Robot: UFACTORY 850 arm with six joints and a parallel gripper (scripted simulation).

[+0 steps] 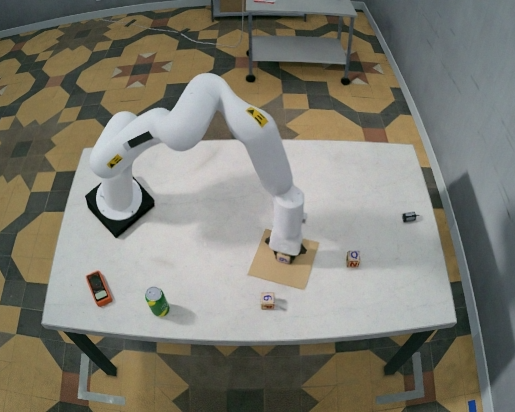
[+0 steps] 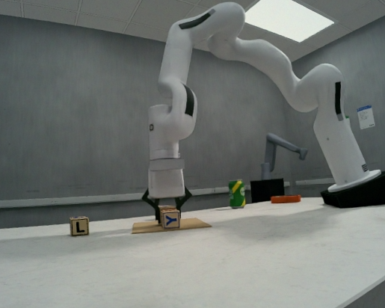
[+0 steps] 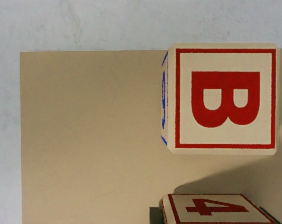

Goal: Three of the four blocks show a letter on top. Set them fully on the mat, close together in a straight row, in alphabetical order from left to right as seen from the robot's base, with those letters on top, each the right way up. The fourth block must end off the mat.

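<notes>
Right now the J block is right at my hand. From my hand the other things lie so: tan mat: 3 cm below; Q block: 24 cm ahead, 5 cm to the right, 1 cm below; green can: 44 cm behind, 16 cm to the right, 3 cm above.
</notes>
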